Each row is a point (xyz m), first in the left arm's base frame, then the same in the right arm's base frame.
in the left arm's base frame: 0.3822 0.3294 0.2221
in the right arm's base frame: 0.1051 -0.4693 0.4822
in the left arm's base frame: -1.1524 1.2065 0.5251
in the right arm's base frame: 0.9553 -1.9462 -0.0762
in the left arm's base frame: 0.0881 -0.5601 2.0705
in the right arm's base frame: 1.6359 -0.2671 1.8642
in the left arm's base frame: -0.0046 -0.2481 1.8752
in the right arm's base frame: 1.4603 -0.5307 1.6551
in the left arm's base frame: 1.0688 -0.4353 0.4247
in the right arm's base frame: 0.0660 0.4345 1.0104
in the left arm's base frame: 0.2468 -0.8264 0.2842
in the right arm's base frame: 0.7897 0.4730 0.4419
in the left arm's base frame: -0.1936 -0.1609 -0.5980
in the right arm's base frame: 0.3695 -0.0744 -0.5271
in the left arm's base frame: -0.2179 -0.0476 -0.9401
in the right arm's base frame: 0.1686 -0.0993 -0.8263
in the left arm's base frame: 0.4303 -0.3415 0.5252
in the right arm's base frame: 0.5377 0.0640 0.7519
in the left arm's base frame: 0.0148 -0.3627 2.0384
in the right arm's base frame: 1.5794 -0.4625 1.8010
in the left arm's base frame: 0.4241 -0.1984 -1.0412
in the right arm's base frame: -0.2786 0.3228 -0.5674
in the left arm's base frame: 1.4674 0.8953 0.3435
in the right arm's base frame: -0.9049 -0.5478 1.1796
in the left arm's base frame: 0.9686 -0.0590 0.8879
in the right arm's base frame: 0.1811 -0.0512 1.3525
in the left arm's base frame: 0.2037 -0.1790 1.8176
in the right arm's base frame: 1.2465 -0.4911 1.7202
